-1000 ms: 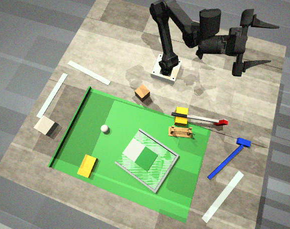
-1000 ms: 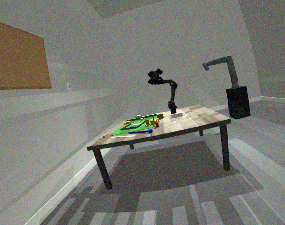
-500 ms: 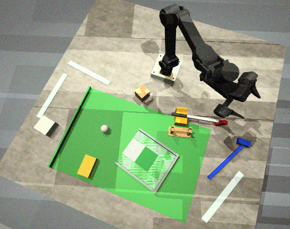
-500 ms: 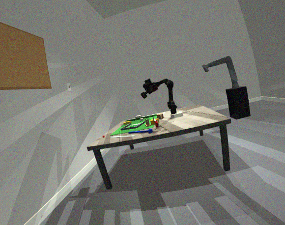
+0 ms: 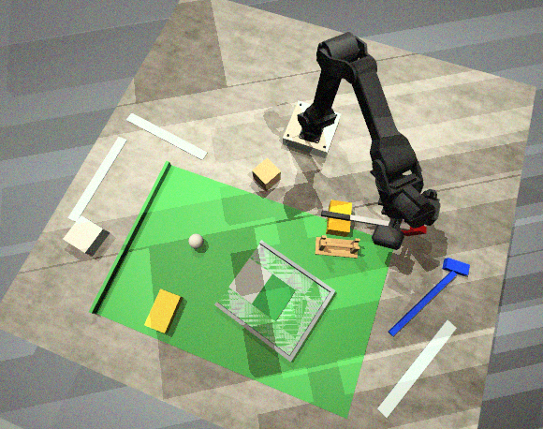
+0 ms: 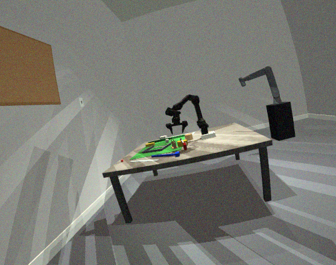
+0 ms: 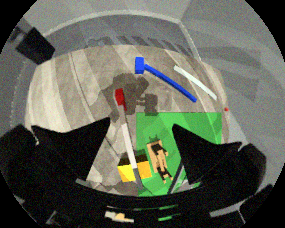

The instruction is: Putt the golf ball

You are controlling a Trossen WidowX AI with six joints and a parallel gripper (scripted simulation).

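My gripper tip is now 180 mm short of the white golf ball, 520 mm to the left of it and 120 mm above it. From my gripper tip the other things lie so: blue putter: 110 mm ahead, 140 mm to the left, 130 mm below; white block: 270 mm ahead, 820 mm to the right, 120 mm below; tan cube: 70 mm behind, 390 mm to the right, 110 mm below.
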